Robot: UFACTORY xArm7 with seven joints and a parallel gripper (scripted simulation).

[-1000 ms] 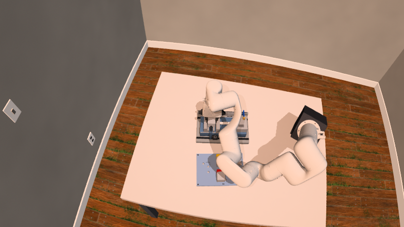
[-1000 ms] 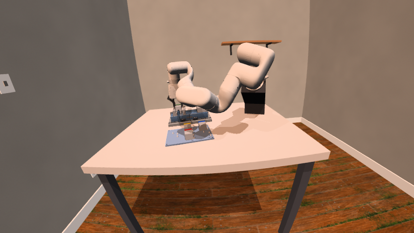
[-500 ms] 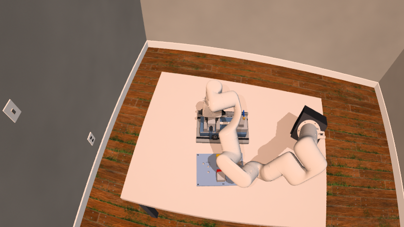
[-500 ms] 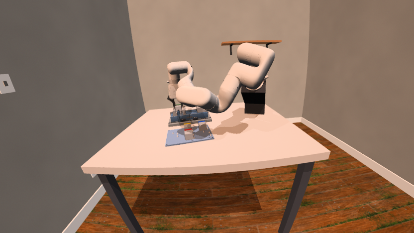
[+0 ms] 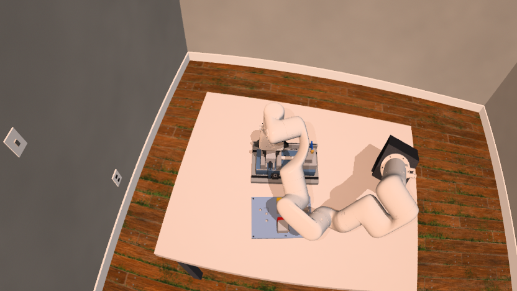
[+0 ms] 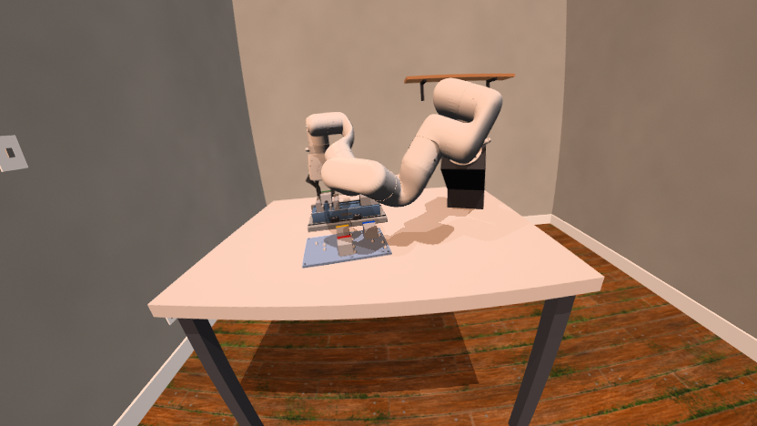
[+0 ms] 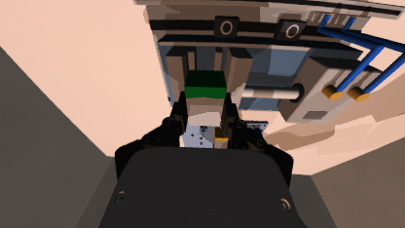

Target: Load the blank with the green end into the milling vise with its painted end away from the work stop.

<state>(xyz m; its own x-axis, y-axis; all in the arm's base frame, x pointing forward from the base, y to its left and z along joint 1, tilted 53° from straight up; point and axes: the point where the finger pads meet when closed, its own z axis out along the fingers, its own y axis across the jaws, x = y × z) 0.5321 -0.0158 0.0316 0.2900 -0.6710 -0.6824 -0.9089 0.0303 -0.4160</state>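
Now: hand 2 cm above the green-ended blank. Also, from my hand: blue-ended blank 20 cm behind, 15 cm to the left, 10 cm below; then rod 8 cm behind, 3 cm to the right, 4 cm below; then yellow-ended blank 11 cm behind, 18 cm to the left, 10 cm below.
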